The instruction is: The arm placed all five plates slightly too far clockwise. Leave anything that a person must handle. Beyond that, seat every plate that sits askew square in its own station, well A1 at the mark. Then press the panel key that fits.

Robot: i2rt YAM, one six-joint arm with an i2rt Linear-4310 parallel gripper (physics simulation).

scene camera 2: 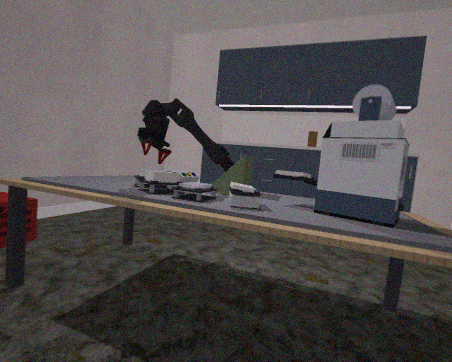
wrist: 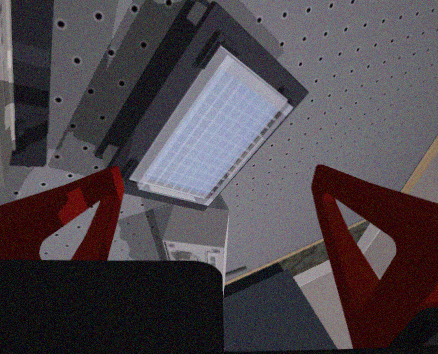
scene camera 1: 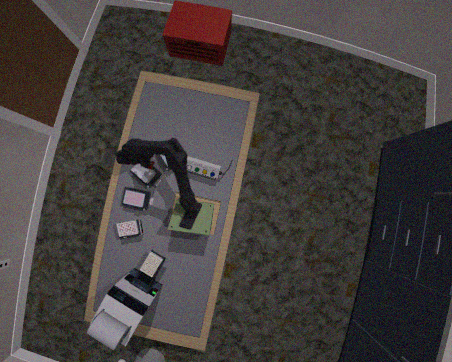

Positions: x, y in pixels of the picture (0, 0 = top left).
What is my gripper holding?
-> Nothing.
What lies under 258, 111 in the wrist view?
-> A blue-topped plate.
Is my gripper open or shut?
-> Open.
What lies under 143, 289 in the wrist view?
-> My gripper.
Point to a white button box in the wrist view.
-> At 187, 234
